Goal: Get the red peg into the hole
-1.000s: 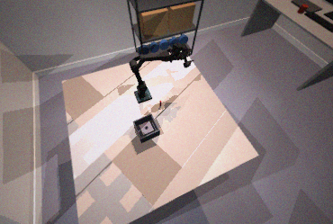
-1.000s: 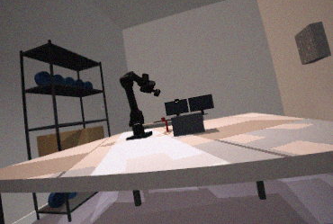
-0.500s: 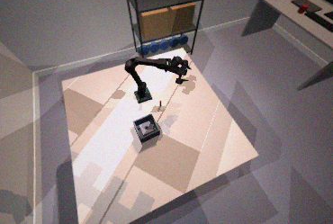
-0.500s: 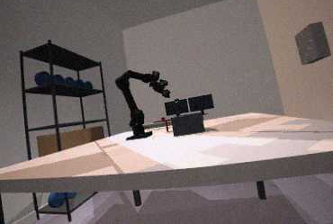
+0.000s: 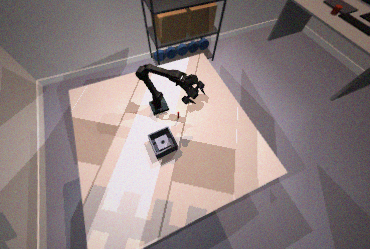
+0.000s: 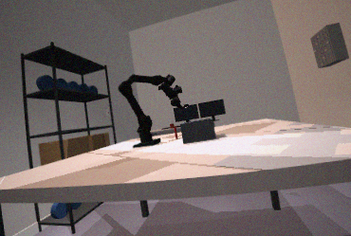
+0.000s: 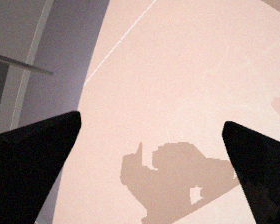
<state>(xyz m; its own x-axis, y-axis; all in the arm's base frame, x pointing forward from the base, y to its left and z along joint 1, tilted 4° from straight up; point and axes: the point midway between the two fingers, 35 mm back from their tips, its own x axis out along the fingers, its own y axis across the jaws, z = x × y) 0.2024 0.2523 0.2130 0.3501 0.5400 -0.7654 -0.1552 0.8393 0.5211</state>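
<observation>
My gripper tip is now 4 cm past the red peg, 15 cm to the left of it and 18 cm above it. The rest, counted from my gripper tip: dark box 13 cm ahead, 35 cm to the right, 20 cm below; then plate 13 cm ahead, 35 cm to the right, 18 cm below.
</observation>
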